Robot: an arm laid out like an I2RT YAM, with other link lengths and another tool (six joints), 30 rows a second.
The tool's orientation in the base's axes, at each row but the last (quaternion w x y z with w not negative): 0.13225 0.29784 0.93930 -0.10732; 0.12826 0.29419 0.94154 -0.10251; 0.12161 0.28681 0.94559 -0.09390; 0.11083 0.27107 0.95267 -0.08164; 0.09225 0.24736 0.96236 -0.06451; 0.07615 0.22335 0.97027 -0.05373; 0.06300 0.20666 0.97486 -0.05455
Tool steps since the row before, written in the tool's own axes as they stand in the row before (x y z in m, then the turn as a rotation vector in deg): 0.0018 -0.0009 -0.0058 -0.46 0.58 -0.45; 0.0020 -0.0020 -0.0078 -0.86 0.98 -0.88; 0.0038 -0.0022 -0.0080 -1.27 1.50 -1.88; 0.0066 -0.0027 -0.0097 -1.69 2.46 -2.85; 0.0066 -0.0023 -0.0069 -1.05 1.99 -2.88; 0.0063 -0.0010 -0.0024 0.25 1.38 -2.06; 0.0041 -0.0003 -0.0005 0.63 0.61 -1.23
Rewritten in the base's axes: -0.0030 0.0019 0.0050 0.62 0.35 0.50; -0.0042 0.0015 0.0070 1.09 0.57 0.98; -0.0057 0.0022 0.0068 1.54 1.03 1.99; -0.0085 0.0031 0.0079 2.24 1.84 2.94; -0.0078 0.0022 0.0055 1.46 1.73 2.87; -0.0063 0.0021 0.0013 0.13 1.63 1.88; -0.0039 0.0014 -0.0001 -0.44 0.97 1.07
